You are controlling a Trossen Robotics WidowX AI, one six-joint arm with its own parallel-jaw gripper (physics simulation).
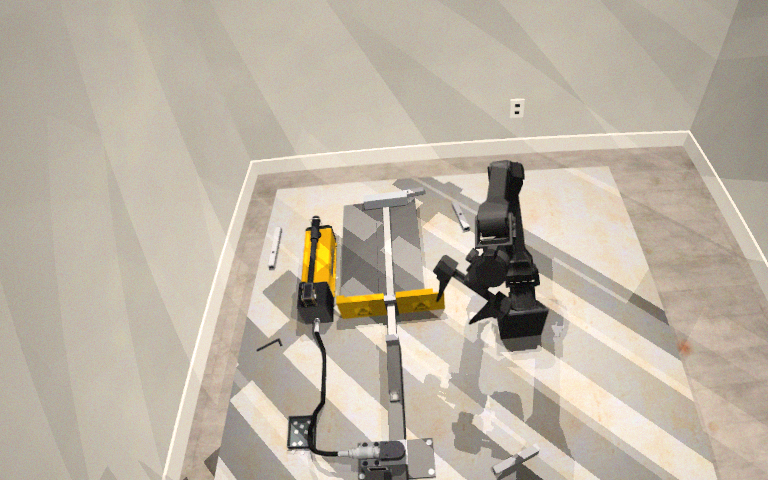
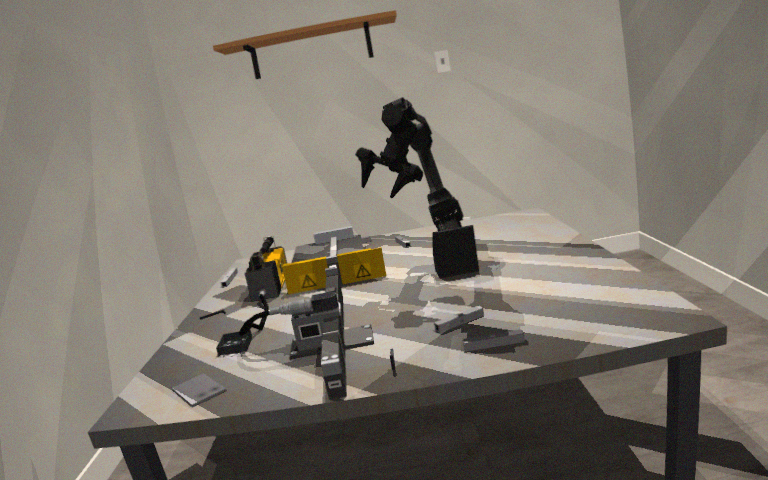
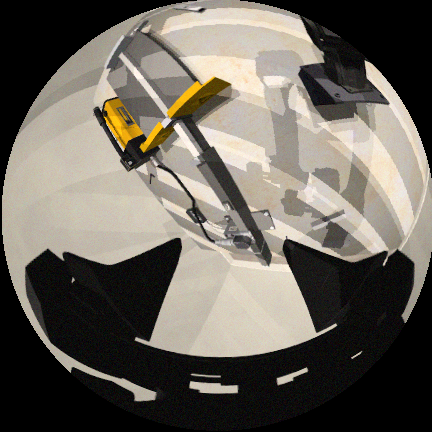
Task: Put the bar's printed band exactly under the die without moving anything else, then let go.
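Pixels of known places: gripper, fingertip midpoint: (image 1: 453, 312) (image 2: 376, 192) (image 3: 233, 244); arm's base at its link origin: (image 1: 523, 307) (image 2: 453, 237).
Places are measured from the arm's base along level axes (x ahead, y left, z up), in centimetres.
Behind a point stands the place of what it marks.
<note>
A long, slim pale bar (image 1: 387, 249) {x 34.4, y -31.2, z -3.4 cm} (image 2: 333, 246) {x 33.9, y -34.6, z -3.5 cm} (image 3: 145, 80) {x 33.7, y -27.4, z -3.6 cm} runs lengthwise through the yellow guard, in line with a dark rail (image 1: 393, 367) {x 37.7, y 9.1, z -2.9 cm} (image 3: 227, 185) {x 36.3, y 12.2, z -5.9 cm}. The rail passes the grey press unit (image 1: 382, 469) {x 44.0, y 34.7, z -5.3 cm} (image 2: 308, 330) {x 45.5, y 34.5, z -5.0 cm}, which has a dark round-ended head (image 1: 391, 450) {x 40.6, y 32.1, z 1.5 cm} (image 2: 324, 301) {x 40.5, y 33.8, z 0.7 cm} (image 3: 242, 242) {x 39.0, y 30.2, z 1.5 cm}. I cannot tell the die from the head's other parts, and no printed band can be made out on the bar. My gripper (image 1: 454, 311) {x 21.2, y 7.9, z 18.7 cm} (image 2: 377, 191) {x 21.2, y 7.9, z 18.7 cm} (image 3: 233, 244) {x 21.2, y 7.9, z 18.7 cm} is open and empty, high above the table, right of the bar and guard.
The yellow guard (image 1: 362, 306) {x 44.3, y -12.5, z -4.5 cm} (image 2: 362, 266) {x 27.1, y -10.9, z -5.9 cm} (image 3: 200, 100) {x 28.0, y -11.0, z -7.1 cm} stands across the bar. A yellow box (image 1: 320, 257) {x 55.8, y -31.6, z -2.0 cm} (image 3: 122, 120) {x 52.9, y -30.1, z -3.7 cm} stands left, with a black cable (image 1: 324, 367) {x 57.8, y 2.8, z -9.3 cm} to the press. Loose grey pieces (image 1: 515, 461) {x 11.6, y 37.9, z -8.5 cm} (image 2: 458, 319) {x 11.6, y 38.4, z -8.9 cm} and a hex key (image 1: 269, 345) {x 74.8, y -7.8, z -10.0 cm} lie around.
</note>
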